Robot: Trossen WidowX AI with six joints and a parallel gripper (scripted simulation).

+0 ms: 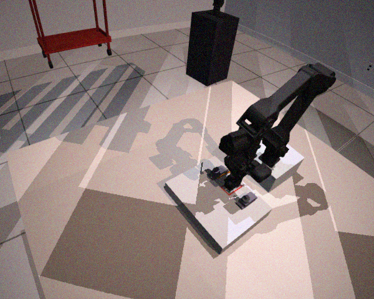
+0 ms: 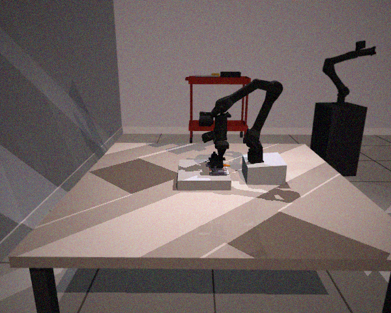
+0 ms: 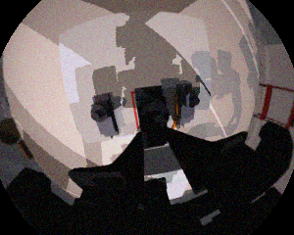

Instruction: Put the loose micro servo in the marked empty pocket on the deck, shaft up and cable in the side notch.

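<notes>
Now: the white deck 12 cm ahead of my gripper tip, 1 cm to the right of it and 8 cm below it.
</notes>
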